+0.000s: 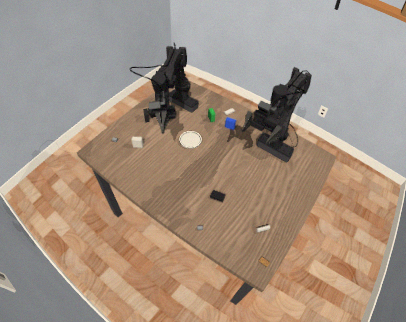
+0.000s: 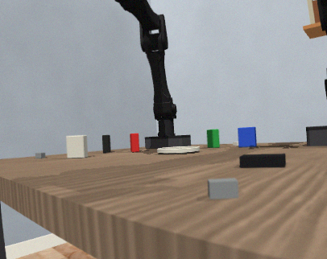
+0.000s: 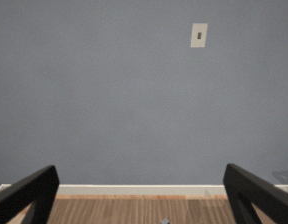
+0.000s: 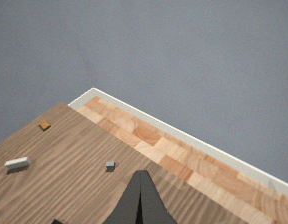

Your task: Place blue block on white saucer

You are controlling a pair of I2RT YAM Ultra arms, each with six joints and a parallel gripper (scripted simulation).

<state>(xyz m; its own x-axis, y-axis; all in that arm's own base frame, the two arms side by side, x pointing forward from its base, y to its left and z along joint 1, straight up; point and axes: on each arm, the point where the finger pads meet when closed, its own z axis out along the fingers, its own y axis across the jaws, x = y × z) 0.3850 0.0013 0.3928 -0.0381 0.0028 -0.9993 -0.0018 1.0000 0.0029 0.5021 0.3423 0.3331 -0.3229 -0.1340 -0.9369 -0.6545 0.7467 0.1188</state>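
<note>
Right now the blue block is 510 mm behind my right hand, 20 mm to the left of it and 340 mm below it. Round my right hand: flat black block: 90 mm behind, 220 mm to the left, 360 mm below; cream cube: 90 mm behind, 300 mm to the right, 340 mm below; white saucer: 290 mm behind, 90 mm to the right, 360 mm below.
</note>
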